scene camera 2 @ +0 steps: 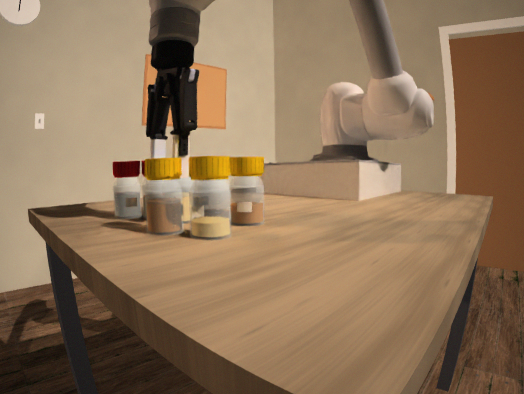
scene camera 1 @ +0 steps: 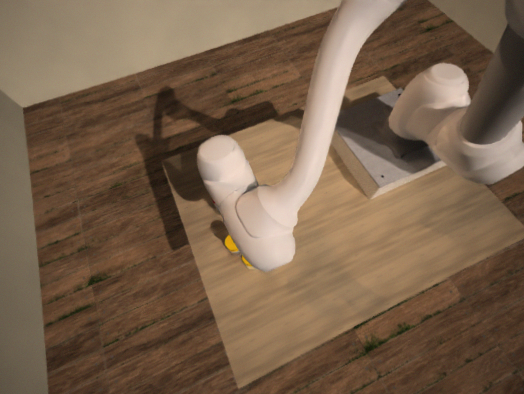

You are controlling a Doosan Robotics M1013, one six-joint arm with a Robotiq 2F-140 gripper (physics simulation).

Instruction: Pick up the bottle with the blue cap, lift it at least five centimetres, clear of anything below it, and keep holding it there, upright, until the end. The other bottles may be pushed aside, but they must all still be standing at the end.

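Frame: origin at the arm's base, x ahead, y left, z up, level; millimetres.
Seen in the pictures: arm's base, origin of the base link: (scene camera 1: 403, 134).
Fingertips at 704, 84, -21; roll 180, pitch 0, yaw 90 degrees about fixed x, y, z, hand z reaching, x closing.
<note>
Pixels of each thing's top centre, then the offset from my fingertips to it, as dx, dy, dz. Level surfaces: height alone.
- bottle with the blue cap, middle of its top: (scene camera 2: 177, 158) -17, +1, +30
- red-capped bottle, middle of its top: (scene camera 2: 126, 161) +36, -108, +30
- table, its level: dz -75
The bottle with the blue cap (scene camera 2: 186, 202) stands upright in the cluster in scene camera 2. A strip of its clear body with pale yellow contents shows between two yellow-capped bottles; its cap is hidden behind a pale fingertip. In scene camera 1 the arm hides it. My gripper (scene camera 2: 171, 154) points straight down and is open part way, with nothing between its fingers. Its fingertips are at about cap height: one covers the blue cap's place, the other reaches down behind a front yellow cap. How the fingers lie around the cap cannot be told. Scene camera 1 hides the gripper under the wrist.
Yellow-capped bottles (scene camera 2: 163, 200) (scene camera 2: 210, 200) (scene camera 2: 247, 192) stand in front and right of the gripper; two yellow caps (scene camera 1: 231, 243) (scene camera 1: 246, 261) show beside the wrist. A red-capped bottle (scene camera 2: 127, 192) stands left, another partly hidden. The robot's base block (scene camera 1: 372, 185) (scene camera 2: 320, 180) is on the table (scene camera 1: 400, 240) (scene camera 2: 325, 280).
</note>
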